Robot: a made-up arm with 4 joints. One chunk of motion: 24 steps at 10 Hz.
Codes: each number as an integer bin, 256 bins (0 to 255) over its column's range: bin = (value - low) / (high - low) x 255, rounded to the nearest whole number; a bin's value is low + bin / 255 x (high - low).
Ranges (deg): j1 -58..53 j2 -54..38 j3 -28..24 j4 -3..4
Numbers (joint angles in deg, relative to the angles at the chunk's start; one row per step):
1: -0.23 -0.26 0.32 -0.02
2: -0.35 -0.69 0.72 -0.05
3: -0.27 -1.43 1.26 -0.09
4: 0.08 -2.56 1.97 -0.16
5: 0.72 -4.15 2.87 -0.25
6: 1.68 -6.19 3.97 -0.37
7: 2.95 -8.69 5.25 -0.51
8: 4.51 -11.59 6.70 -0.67
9: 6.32 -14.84 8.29 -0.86
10: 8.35 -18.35 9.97 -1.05
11: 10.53 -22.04 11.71 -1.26
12: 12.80 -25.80 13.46 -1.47
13: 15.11 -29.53 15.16 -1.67
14: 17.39 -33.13 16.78 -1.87
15: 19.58 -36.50 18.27 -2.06
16: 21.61 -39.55 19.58 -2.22
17: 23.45 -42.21 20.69 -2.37
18: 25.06 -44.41 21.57 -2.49
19: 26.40 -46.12 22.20 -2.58
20: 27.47 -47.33 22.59 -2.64
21: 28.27 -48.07 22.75 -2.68
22: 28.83 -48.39 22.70 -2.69
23: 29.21 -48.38 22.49 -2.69
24: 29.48 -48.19 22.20 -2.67
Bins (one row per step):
1: 133 149 139 109
2: 132 148 141 107
3: 133 146 143 106
4: 133 143 147 103
5: 135 138 151 100
6: 137 133 157 96
7: 140 126 163 91
8: 144 118 170 85
9: 148 109 178 78
10: 152 99 186 71
11: 157 89 195 63
12: 163 78 203 56
13: 168 68 212 48
14: 173 58 220 41
15: 178 49 227 34
16: 183 40 233 28
17: 187 33 239 23
18: 191 27 243 19
19: 194 22 246 15
20: 196 18 248 13
21: 198 16 249 12
22: 199 16 249 11
23: 200 16 248 11
24: 201 16 246 12

